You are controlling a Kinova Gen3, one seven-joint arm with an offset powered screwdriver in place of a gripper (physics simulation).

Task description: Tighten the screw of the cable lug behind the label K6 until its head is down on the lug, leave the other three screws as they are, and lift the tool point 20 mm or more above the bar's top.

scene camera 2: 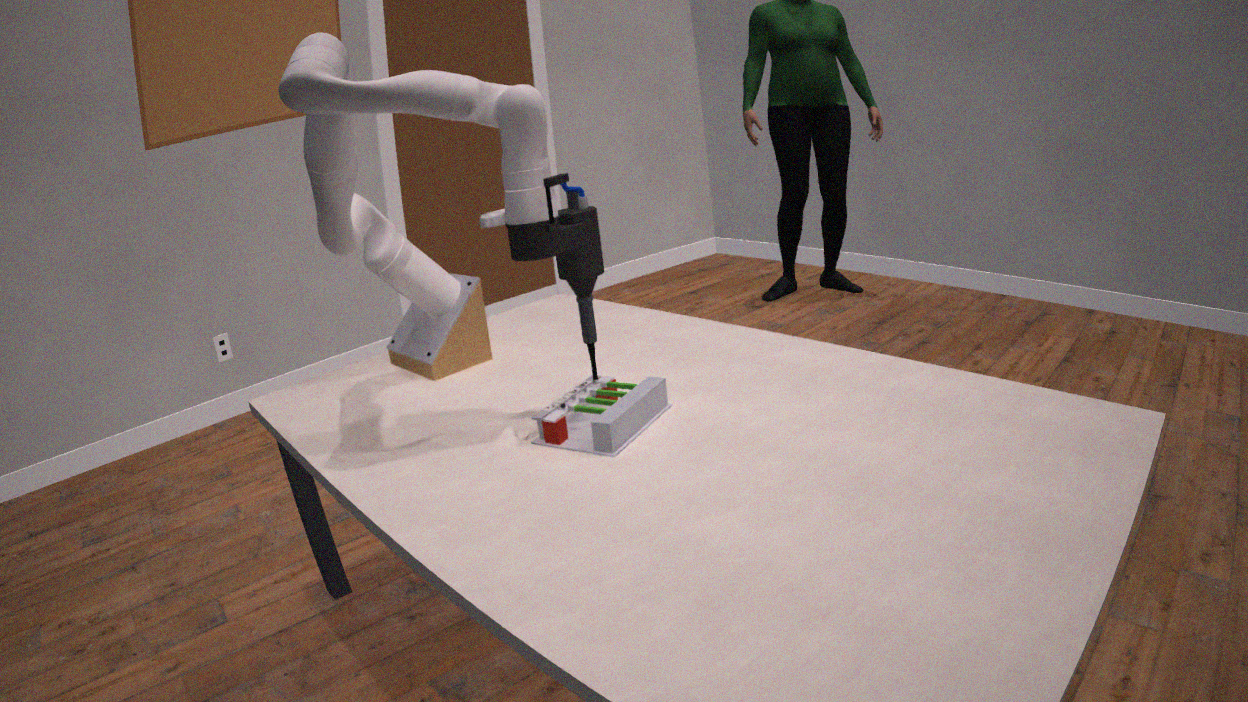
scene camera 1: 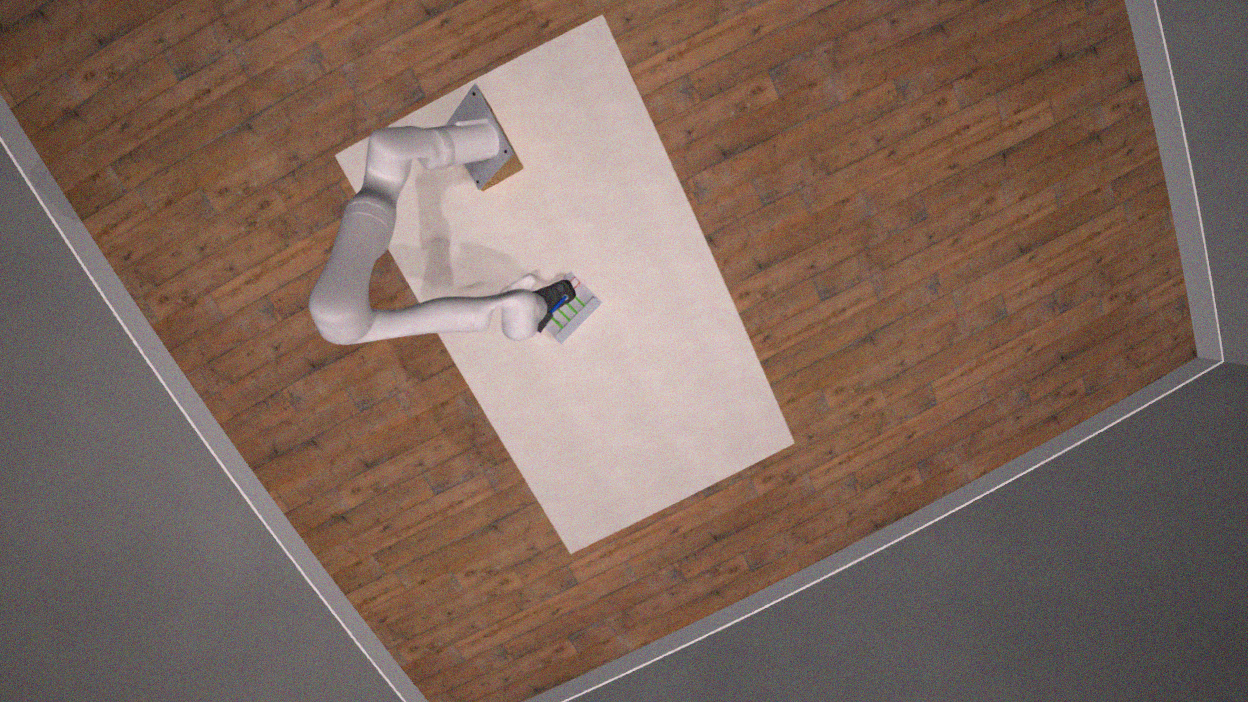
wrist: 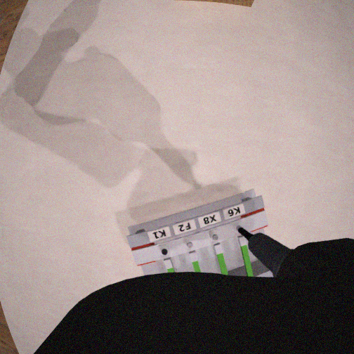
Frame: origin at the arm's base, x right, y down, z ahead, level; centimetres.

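Seen in the pictures: hand, tool point: (scene camera 2: pixel 595 380); arm's base, link origin: (scene camera 2: pixel 444 299) (scene camera 1: pixel 487 140).
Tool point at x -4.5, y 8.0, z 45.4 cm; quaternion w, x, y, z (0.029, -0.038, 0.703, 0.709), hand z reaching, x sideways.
Note:
Pixels of each thing's top centre, then the offset from my tool point to it. "pt": a spot on its surface instead. Level surfaces: height alone.
- grey block, top centre: (scene camera 2: pixel 600 394) (scene camera 1: pixel 565 309) dx +2.9, dy +0.1, dz +5.2 cm
- red block, surface spot: (scene camera 2: pixel 554 429) pt dx +12.2, dy +2.3, dz +6.3 cm
- pale table, surface height: dy +5.0 cm
The screwdriver, my gripper (scene camera 2: pixel 596 376) (wrist: pixel 240 229), has a thin black bit and no fingers. It stands upright. Its tip is at the lug behind the label K6 (wrist: pixel 234 211) and hides that screw's head; whether they touch, and how far down the head is, I cannot tell. The bar (wrist: pixel 257 220) carries four labels. The screw behind K1 (wrist: pixel 164 251) looks dark. The screw behind X8 (wrist: pixel 215 236) and the one between those two (wrist: pixel 190 245) look light grey. A green cable (wrist: pixel 247 260) runs from the K6 lug. In scene camera 1 the black tool body hides the tip.
A grey block (scene camera 2: pixel 632 413) stands along the fixture's far side from the bar. A red block (scene camera 2: pixel 554 429) supports the bar's near end. The arm's base sits on a wooden wedge (scene camera 2: pixel 471 336) on the pale table (scene camera 1: pixel 663 366) (scene camera 2: pixel 829 488). A person (scene camera 2: pixel 807 78) stands beyond the table.

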